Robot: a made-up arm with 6 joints. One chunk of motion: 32 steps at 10 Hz.
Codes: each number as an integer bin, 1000 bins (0 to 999) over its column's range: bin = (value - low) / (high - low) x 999, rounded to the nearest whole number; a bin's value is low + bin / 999 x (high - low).
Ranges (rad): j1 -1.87..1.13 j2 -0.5..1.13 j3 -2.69..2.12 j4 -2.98..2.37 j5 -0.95..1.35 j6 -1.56..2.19
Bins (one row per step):
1: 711 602 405 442 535 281
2: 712 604 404 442 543 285
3: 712 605 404 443 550 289
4: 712 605 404 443 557 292
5: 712 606 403 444 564 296
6: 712 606 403 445 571 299
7: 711 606 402 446 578 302
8: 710 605 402 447 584 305
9: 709 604 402 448 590 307
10: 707 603 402 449 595 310
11: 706 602 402 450 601 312
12: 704 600 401 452 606 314
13: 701 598 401 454 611 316
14: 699 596 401 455 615 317
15: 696 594 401 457 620 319
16: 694 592 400 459 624 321
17: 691 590 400 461 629 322
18: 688 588 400 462 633 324
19: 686 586 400 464 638 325
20: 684 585 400 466 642 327
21: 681 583 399 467 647 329
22: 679 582 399 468 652 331
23: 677 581 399 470 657 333
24: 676 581 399 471 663 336
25: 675 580 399 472 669 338
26: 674 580 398 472 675 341
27: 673 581 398 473 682 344
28: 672 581 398 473 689 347
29: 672 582 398 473 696 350
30: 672 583 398 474 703 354
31: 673 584 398 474 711 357
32: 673 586 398 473 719 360
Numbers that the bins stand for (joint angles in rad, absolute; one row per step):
1: 0.2651 0.4822 -0.7400 -0.6129 0.2817 -0.5052
2: 0.2681 0.4855 -0.7448 -0.6129 0.3002 -0.4902
3: 0.2681 0.4871 -0.7448 -0.6076 0.3163 -0.4752
4: 0.2681 0.4871 -0.7448 -0.6076 0.3324 -0.4639
5: 0.2681 0.4888 -0.7496 -0.6022 0.3485 -0.4489
6: 0.2681 0.4888 -0.7496 -0.5969 0.3646 -0.4376
7: 0.2651 0.4888 -0.7544 -0.5915 0.3807 -0.4264
8: 0.2621 0.4871 -0.7544 -0.5862 0.3945 -0.4151
9: 0.2591 0.4855 -0.7544 -0.5808 0.4084 -0.4076
10: 0.2531 0.4839 -0.7544 -0.5754 0.4199 -0.3963
11: 0.2501 0.4822 -0.7544 -0.5701 0.4337 -0.3888
12: 0.2441 0.4790 -0.7593 -0.5594 0.4452 -0.3813
13: 0.2351 0.4757 -0.7593 -0.5487 0.4567 -0.3738
14: 0.2291 0.4725 -0.7593 -0.5433 0.4659 -0.3701
15: 0.2201 0.4692 -0.7593 -0.5326 0.4774 -0.3626
16: 0.2141 0.4659 -0.7641 -0.5219 0.4866 -0.3550
17: 0.2051 0.4627 -0.7641 -0.5112 0.4981 -0.3513
18: 0.1961 0.4594 -0.7641 -0.5058 0.5074 -0.3438
19: 0.1901 0.4561 -0.7641 -0.4951 0.5189 -0.3400
20: 0.1841 0.4545 -0.7641 -0.4844 0.5281 -0.3325
21: 0.1750 0.4512 -0.7689 -0.4790 0.5396 -0.3250
22: 0.1690 0.4496 -0.7689 -0.4737 0.5511 -0.3175
23: 0.1630 0.4480 -0.7689 -0.4630 0.5626 -0.3100
24: 0.1600 0.4480 -0.7689 -0.4576 0.5764 -0.2987
25: 0.1570 0.4463 -0.7689 -0.4523 0.5902 -0.2912
26: 0.1540 0.4463 -0.7737 -0.4523 0.6041 -0.2800
27: 0.1510 0.4480 -0.7737 -0.4469 0.6202 -0.2687
28: 0.1480 0.4480 -0.7737 -0.4469 0.6363 -0.2574
29: 0.1480 0.4496 -0.7737 -0.4469 0.6524 -0.2462
30: 0.1480 0.4512 -0.7737 -0.4416 0.6685 -0.2312
31: 0.1510 0.4529 -0.7737 -0.4416 0.6869 -0.2199
32: 0.1510 0.4561 -0.7737 -0.4469 0.7054 -0.2086

